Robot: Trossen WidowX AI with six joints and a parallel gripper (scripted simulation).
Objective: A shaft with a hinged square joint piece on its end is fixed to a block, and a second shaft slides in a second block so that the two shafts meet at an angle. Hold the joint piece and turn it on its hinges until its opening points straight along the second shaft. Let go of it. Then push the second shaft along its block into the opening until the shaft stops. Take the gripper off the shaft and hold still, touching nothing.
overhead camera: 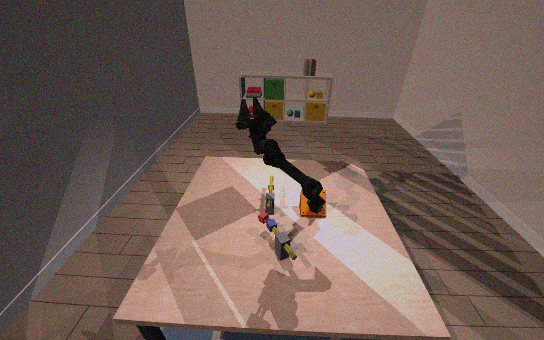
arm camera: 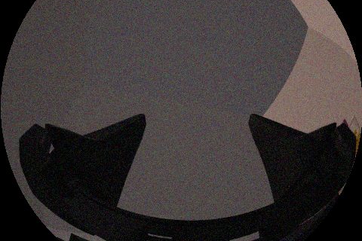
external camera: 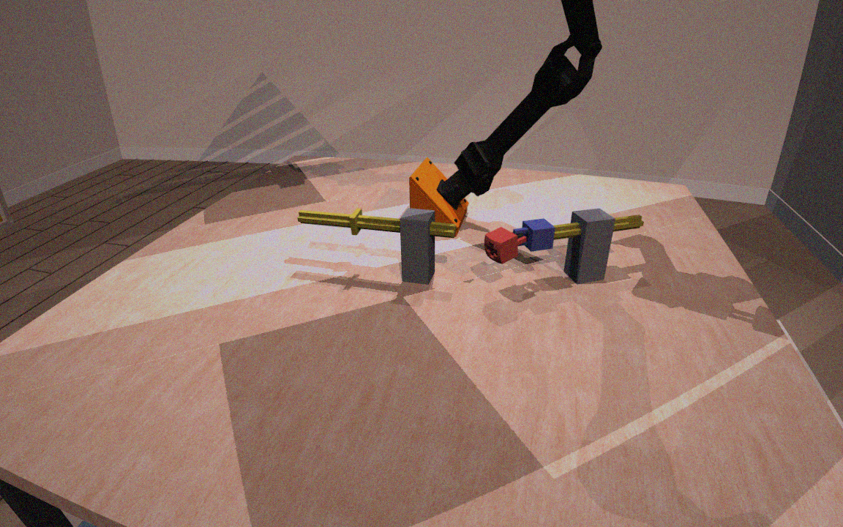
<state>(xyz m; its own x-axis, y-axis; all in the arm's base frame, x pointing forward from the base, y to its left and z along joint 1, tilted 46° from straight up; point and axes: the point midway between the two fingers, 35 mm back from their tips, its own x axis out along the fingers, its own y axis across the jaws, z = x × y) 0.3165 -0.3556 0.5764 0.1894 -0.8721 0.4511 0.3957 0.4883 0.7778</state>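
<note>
Right now the red square joint piece is 60 mm behind my gripper tip, 20 mm to the right of it and 640 mm below it.
</note>
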